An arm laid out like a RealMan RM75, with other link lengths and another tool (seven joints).
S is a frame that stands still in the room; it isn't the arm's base.
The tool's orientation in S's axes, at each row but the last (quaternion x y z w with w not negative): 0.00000 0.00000 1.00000 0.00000; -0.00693 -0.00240 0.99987 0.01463; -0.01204 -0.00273 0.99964 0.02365; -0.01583 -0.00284 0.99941 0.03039; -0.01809 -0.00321 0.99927 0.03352; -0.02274 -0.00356 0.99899 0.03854; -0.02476 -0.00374 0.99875 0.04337; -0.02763 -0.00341 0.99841 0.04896; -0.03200 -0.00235 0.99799 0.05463
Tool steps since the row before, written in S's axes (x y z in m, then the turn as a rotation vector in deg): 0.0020 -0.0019 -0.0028 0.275 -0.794 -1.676; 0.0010 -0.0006 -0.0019 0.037 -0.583 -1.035; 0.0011 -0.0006 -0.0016 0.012 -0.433 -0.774; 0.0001 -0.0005 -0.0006 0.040 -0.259 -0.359; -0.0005 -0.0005 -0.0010 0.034 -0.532 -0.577; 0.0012 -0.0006 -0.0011 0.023 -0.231 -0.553; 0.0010 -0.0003 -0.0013 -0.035 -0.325 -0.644; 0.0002 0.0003 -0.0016 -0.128 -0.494 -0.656; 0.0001 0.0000 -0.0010 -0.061 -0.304 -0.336
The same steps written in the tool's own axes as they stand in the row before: -0.0020 0.0019 -0.0028 -0.275 0.794 -1.676; -0.0010 0.0006 -0.0019 -0.040 0.587 -1.033; -0.0011 0.0006 -0.0016 -0.014 0.437 -0.772; -0.0001 0.0005 -0.0006 -0.044 0.258 -0.359; 0.0005 0.0005 -0.0010 -0.049 0.533 -0.575; -0.0012 0.0005 -0.0012 -0.016 0.233 -0.552; -0.0010 0.0002 -0.0013 0.038 0.333 -0.640; -0.0001 -0.0003 -0.0016 0.115 0.510 -0.646; 0.0000 0.0000 -0.0010 0.049 0.312 -0.331
